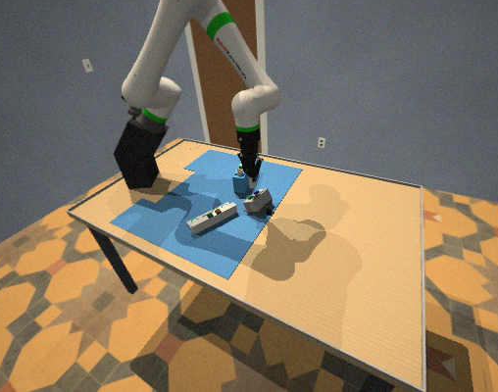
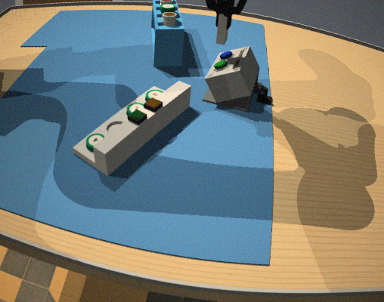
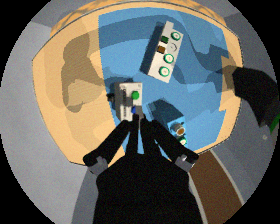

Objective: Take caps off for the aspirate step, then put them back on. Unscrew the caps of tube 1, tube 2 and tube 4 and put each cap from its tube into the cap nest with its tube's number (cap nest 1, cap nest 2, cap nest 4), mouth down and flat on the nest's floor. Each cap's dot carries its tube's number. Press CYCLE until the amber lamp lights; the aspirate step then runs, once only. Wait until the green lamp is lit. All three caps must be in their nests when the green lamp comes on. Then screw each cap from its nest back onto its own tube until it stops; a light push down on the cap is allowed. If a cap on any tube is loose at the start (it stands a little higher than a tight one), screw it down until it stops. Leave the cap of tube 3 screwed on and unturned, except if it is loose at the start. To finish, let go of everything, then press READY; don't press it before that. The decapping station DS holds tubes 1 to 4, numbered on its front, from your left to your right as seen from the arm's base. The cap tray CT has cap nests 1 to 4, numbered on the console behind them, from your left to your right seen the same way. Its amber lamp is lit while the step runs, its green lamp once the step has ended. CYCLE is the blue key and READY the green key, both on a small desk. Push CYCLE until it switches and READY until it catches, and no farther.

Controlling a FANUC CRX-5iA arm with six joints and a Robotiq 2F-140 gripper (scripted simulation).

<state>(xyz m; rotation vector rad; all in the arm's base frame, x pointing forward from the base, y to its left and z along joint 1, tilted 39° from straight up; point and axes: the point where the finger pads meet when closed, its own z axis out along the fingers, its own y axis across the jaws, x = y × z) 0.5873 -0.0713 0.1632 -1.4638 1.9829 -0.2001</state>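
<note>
My hand is 1 cm short of the blue cycle key, 1 cm to the right of it and 7 cm above it. Round my hand: small grey desk 2 cm ahead, 1 cm to the right, 8 cm below; then green ready key 3 cm to the right, 7 cm below.
</note>
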